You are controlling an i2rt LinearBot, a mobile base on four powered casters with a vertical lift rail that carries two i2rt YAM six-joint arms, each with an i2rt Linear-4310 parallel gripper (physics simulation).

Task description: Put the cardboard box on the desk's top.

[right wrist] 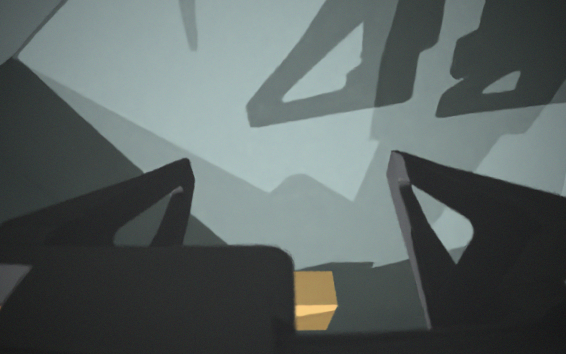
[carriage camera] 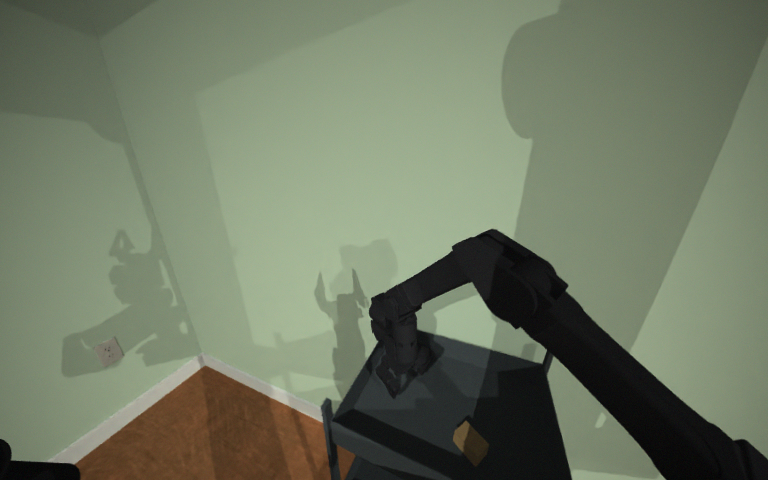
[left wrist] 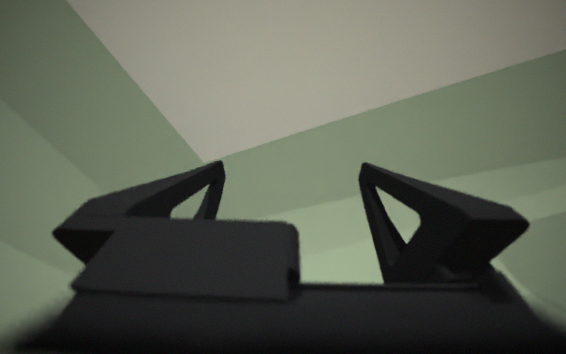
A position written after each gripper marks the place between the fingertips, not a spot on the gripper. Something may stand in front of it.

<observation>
In view: the left gripper [left wrist: 291, 169], the right gripper [carriage camera: 406, 384] and a tan cardboard box [right wrist: 315, 298].
The right gripper is seen too in the right wrist view [right wrist: 289, 165]. The left wrist view does not show the tan cardboard box: it is out of frame.
</observation>
